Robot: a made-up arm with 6 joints. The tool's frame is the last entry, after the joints.
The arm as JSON. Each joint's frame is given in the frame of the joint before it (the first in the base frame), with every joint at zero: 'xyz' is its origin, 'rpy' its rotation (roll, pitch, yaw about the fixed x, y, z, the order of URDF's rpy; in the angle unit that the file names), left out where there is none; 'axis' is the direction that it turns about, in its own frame. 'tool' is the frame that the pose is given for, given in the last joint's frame.
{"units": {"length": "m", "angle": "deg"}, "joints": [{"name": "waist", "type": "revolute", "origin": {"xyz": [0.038, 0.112, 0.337]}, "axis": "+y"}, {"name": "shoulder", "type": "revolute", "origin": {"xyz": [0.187, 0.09, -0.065]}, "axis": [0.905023, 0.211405, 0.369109]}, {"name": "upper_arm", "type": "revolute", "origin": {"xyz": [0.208, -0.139, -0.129]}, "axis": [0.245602, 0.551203, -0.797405]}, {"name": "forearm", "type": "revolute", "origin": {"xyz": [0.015, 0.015, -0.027]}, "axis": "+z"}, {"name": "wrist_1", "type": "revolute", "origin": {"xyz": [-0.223, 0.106, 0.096]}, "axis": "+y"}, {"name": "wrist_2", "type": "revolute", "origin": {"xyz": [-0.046, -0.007, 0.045]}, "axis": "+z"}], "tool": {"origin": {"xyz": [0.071, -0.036, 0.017], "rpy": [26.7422, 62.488, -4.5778]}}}
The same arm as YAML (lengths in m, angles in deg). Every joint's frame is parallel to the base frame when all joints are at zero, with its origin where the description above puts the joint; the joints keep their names.
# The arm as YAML. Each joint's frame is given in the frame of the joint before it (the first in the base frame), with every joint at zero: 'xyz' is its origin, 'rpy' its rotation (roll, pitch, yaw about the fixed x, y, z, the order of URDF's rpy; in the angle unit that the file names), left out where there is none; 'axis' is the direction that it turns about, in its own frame. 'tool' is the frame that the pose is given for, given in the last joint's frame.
units:
  length: m
  angle: deg
joints:
  - name: waist
    type: revolute
    origin:
      xyz: [0.038, 0.112, 0.337]
    axis: [0.0, 1.0, 0.0]
  - name: shoulder
    type: revolute
    origin:
      xyz: [0.187, 0.09, -0.065]
    axis: [0.905023, 0.211405, 0.369109]
  - name: upper_arm
    type: revolute
    origin:
      xyz: [0.208, -0.139, -0.129]
    axis: [0.245602, 0.551203, -0.797405]
  - name: forearm
    type: revolute
    origin:
      xyz: [0.015, 0.015, -0.027]
    axis: [0.0, 0.0, 1.0]
  - name: wrist_1
    type: revolute
    origin:
      xyz: [-0.223, 0.106, 0.096]
    axis: [0.0, 1.0, 0.0]
  - name: wrist_2
    type: revolute
    origin:
      xyz: [-0.046, -0.007, 0.045]
    axis: [0.0, 0.0, 1.0]
tool:
  origin:
    xyz: [0.071, -0.036, 0.017]
    rpy: [26.74, 62.49, -4.58]

